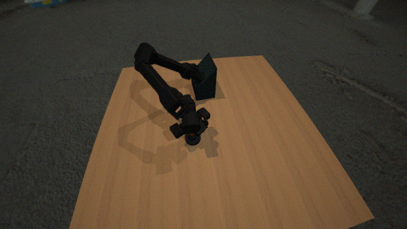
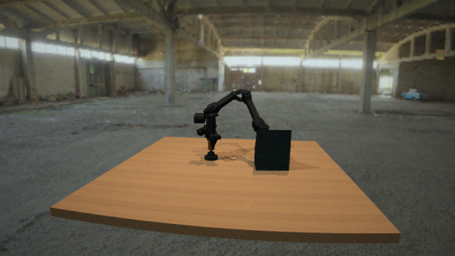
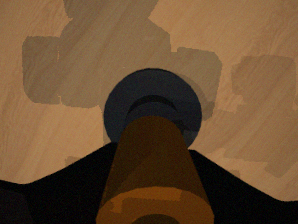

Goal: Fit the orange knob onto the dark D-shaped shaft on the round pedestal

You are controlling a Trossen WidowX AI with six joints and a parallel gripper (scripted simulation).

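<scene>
My gripper tip is now 2 cm below the orange knob. Round my gripper tip: dark round pedestal 4 cm below.
</scene>
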